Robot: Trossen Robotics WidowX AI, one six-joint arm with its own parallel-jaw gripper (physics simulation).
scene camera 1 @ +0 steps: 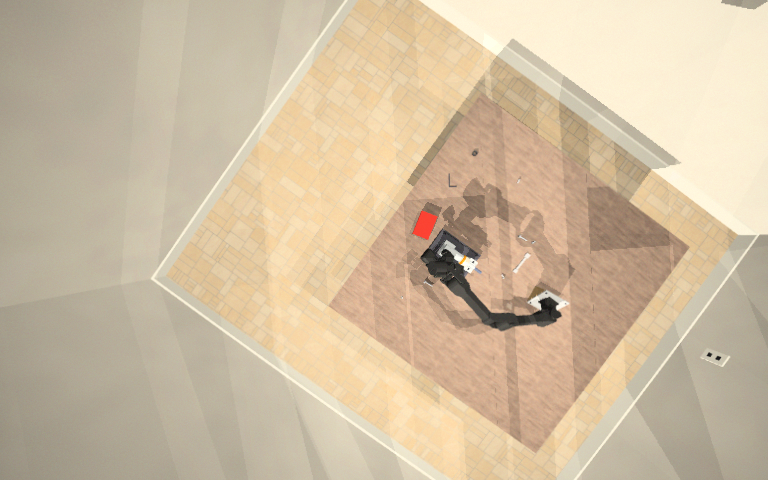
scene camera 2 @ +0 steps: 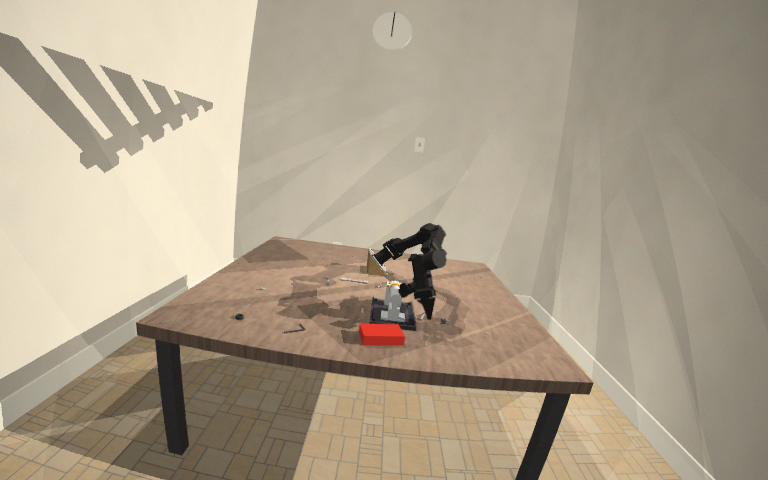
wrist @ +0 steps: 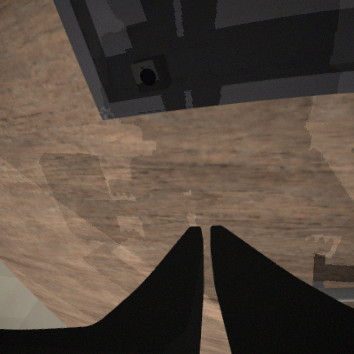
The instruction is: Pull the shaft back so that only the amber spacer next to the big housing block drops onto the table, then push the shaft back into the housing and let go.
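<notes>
The white and grey housing assembly stands on a dark tray. An amber ring shows on its upper part. Which spacer this is, and whether others are there, is too small to tell. A blue-grey rod end sticks out at the assembly's lower right in the overhead view. My gripper is shut and empty, pointing down beside the tray, its tips apart from the assembly. The arm hides part of the assembly in the overhead view.
A red block lies beside the tray. A grey bolt lies right of my fingers in the wrist view. A white bar, an L-shaped key and a dark nut lie farther off.
</notes>
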